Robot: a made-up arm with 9 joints. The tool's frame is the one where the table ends. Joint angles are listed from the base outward.
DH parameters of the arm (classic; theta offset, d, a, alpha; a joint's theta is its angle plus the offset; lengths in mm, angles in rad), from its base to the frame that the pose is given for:
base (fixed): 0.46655 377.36 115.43 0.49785
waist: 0 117.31 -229.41 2.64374
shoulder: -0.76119 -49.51 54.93 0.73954
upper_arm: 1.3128 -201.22 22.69 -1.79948
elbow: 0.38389 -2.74 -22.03 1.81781
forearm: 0 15.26 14.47 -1.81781
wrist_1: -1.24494 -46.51 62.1 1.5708
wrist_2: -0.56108 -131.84 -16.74 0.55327
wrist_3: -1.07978 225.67 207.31 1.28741
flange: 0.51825 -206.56 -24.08 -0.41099
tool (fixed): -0.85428 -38.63 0 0
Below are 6 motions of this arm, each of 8 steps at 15 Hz.
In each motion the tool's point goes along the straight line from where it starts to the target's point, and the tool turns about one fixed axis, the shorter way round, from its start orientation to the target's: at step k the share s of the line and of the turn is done. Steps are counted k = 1, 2, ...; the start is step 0. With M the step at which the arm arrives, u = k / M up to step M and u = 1 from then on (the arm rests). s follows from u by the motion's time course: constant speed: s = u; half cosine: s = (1 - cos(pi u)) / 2; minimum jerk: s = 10 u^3 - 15 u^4 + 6 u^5.
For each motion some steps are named. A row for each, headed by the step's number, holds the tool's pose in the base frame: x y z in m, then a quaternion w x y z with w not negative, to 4 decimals.
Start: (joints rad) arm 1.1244 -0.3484 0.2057 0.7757 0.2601 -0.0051 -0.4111 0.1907 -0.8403
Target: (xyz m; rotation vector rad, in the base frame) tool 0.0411 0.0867 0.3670 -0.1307 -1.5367 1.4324
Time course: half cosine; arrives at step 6
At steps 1, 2, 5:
1: -0.0685 0.1642 0.5211 0.6698 0.2685 -0.5945 0.3549
2: -0.0470 0.1490 0.4909 0.6450 0.2074 -0.6118 0.4083
5: 0.0332 0.0923 0.3781 0.5117 -0.0304 -0.6354 0.5775

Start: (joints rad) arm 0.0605 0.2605 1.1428 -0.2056 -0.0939 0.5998 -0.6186 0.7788 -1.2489
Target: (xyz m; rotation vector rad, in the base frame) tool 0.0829 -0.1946 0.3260 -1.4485 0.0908 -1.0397
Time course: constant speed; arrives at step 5
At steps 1, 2, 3, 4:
1: 0.0946 -0.1395 0.3326 0.6991 -0.5670 0.0174 -0.4353
2: 0.0917 -0.1533 0.3309 0.6818 -0.5838 0.0229 -0.4403
3: 0.0887 -0.1671 0.3293 0.6641 -0.6002 0.0285 -0.4450
4: 0.0858 -0.1808 0.3276 0.6459 -0.6162 0.0341 -0.4494

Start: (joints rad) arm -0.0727 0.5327 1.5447 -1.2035 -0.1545 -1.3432 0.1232 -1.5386 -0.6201
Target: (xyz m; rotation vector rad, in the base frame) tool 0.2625 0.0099 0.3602 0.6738 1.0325 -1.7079
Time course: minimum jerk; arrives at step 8
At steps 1, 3, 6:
1: 0.1027 -0.2090 0.3066 0.1190 -0.0212 -0.4086 0.9047
3: 0.1448 -0.1513 0.3207 0.0500 0.0955 0.4346 -0.8942
6: 0.2457 -0.0131 0.3546 0.4368 0.2555 0.4346 -0.7450

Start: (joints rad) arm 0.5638 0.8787 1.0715 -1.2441 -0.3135 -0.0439 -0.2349 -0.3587 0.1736
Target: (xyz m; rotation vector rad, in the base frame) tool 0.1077 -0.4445 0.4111 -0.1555 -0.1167 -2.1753
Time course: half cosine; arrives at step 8
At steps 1, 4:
1: 0.3943 -0.1143 0.4443 0.8565 0.3029 0.0556 -0.4142
4: 0.2567 -0.2729 0.4283 0.7143 0.1360 0.0065 -0.6865

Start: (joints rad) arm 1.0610 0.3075 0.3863 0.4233 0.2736 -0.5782 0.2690 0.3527 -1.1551
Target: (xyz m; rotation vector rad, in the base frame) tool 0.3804 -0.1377 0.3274 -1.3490 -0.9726 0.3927
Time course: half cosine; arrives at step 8
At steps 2, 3, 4, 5, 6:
2: 0.1937 -0.0137 0.3134 0.8899 -0.4067 -0.1974 -0.0616
3: 0.2292 -0.0373 0.3160 0.8582 -0.4502 -0.2461 -0.0164
4: 0.2710 -0.0651 0.3192 0.8128 -0.4973 -0.3011 0.0370
5: 0.3129 -0.0929 0.3223 0.7592 -0.5393 -0.3531 0.0900
6: 0.3484 -0.1164 0.3250 0.7077 -0.5706 -0.3944 0.1342

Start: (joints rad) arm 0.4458 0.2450 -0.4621 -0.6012 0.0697 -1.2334 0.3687 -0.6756 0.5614
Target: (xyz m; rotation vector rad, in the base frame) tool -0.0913 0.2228 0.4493 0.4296 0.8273 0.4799
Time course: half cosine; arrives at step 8
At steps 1, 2, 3, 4, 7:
1: -0.2293 0.1025 0.5672 0.6531 0.3564 0.2891 0.6024
2: -0.2137 0.1161 0.5539 0.6854 0.3428 0.3048 0.5656
3: -0.1905 0.1363 0.5340 0.7300 0.3206 0.3266 0.5075
4: -0.1630 0.1603 0.5106 0.7768 0.2918 0.3497 0.4350
7: -0.0968 0.2180 0.4540 0.8607 0.2122 0.3923 0.2454

